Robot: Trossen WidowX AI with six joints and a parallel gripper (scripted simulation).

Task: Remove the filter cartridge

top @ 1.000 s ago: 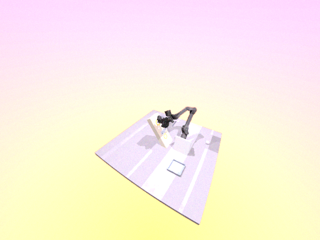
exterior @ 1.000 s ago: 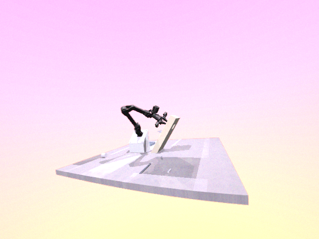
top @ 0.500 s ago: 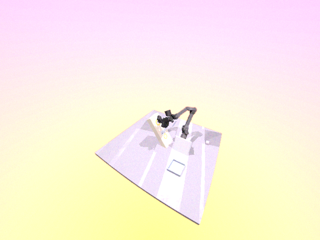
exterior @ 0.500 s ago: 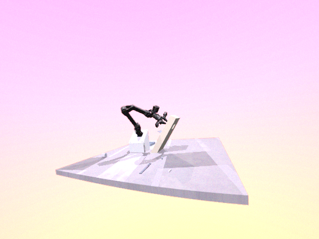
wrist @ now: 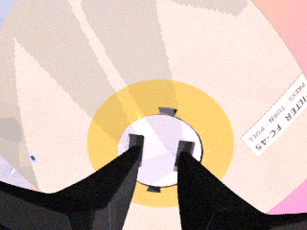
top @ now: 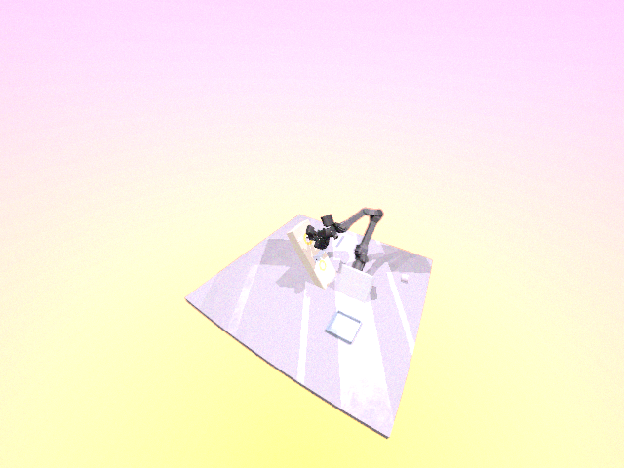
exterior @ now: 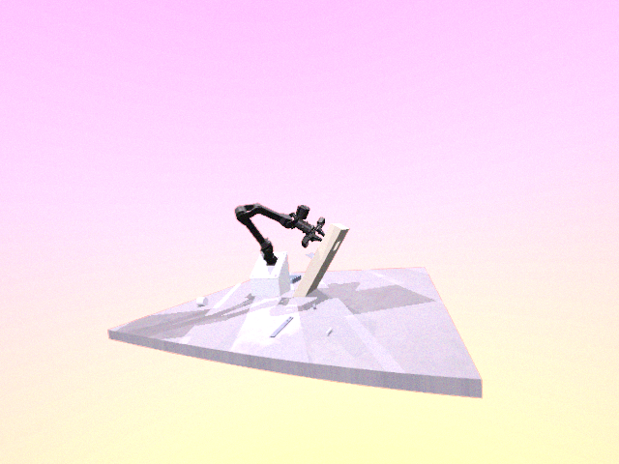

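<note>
The round filter cartridge lies 1 cm ahead of my gripper tip and 1 cm below it. The rest, counted from my gripper tip: tray: 43 cm behind, 26 cm to the left, 27 cm below.
</note>
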